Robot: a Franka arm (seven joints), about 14 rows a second.
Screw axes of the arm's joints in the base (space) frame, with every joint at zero. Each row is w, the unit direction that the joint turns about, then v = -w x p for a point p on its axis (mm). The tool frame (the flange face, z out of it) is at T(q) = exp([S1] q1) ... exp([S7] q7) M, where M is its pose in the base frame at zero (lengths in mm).
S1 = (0, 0, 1, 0, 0, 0)
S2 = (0, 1, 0, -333, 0, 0)
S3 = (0, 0, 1, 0, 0, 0)
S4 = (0, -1, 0, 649, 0, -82.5)
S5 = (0, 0, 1, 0, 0, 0)
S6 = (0, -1, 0, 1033, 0, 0)
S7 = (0, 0, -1, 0, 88, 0)
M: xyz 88 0 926 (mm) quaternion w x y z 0 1 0 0
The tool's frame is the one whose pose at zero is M.
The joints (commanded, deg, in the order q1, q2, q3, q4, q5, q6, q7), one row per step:
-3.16 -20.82 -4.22 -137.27 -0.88 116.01 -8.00
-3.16 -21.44 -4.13 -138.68 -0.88 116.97 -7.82
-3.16 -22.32 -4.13 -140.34 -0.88 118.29 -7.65
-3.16 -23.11 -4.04 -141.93 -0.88 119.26 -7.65
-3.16 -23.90 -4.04 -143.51 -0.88 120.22 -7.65
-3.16 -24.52 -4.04 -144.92 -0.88 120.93 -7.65
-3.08 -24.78 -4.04 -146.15 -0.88 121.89 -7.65
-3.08 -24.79 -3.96 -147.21 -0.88 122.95 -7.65
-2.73 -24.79 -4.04 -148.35 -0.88 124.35 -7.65
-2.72 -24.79 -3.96 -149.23 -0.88 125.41 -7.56
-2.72 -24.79 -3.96 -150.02 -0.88 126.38 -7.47
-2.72 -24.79 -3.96 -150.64 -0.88 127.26 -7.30
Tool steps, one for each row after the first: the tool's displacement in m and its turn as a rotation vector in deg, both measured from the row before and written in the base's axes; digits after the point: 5 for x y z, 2 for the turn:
-0.00442 0.00146 -0.00537 -0.01 -0.17 -0.07
-0.00533 0.00089 -0.00496 0.00 -0.54 -0.14
-0.00553 0.00160 -0.00562 0.00 -0.17 0.11
-0.00565 0.00094 -0.00561 0.04 -0.17 0.03
-0.00523 0.00089 -0.00587 0.05 0.07 0.03
-0.00349 0.00124 -0.00657 0.03 0.01 0.10
-0.00237 0.00108 -0.00675 -0.03 -0.01 0.09
-0.00203 0.00238 -0.00691 0.02 -0.26 0.29
-0.00182 0.00101 -0.00530 -0.04 -0.18 0.00
-0.00173 0.00036 -0.00471 -0.01 -0.18 -0.08
-0.00119 0.00027 -0.00349 -0.02 -0.26 -0.17

